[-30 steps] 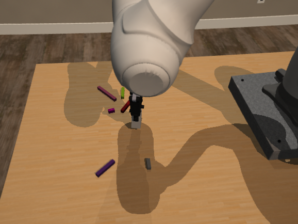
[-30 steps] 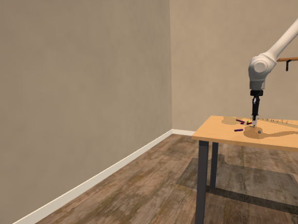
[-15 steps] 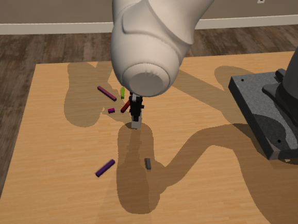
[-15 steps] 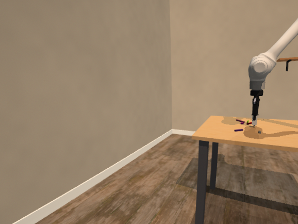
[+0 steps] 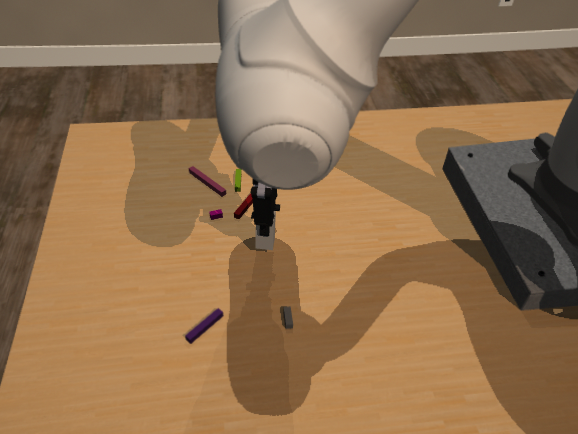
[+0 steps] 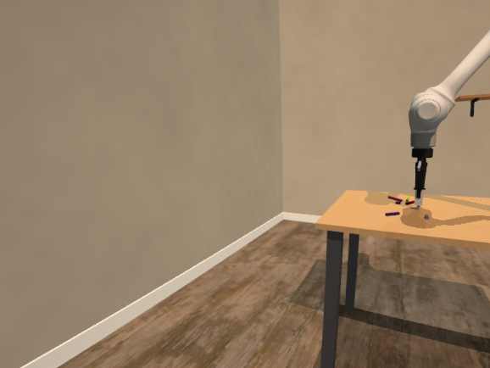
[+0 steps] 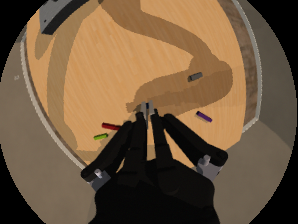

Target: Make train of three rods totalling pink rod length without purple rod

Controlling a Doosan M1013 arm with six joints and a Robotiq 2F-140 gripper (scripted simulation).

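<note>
My gripper is now 30 mm above the blue rod. The rest, counted from my hand: magenta rod 100 mm to the right, 60 mm ahead, 50 mm below; then grey rod 130 mm to the left, 50 mm below; then red rod 110 mm to the right, 50 mm below.
</note>
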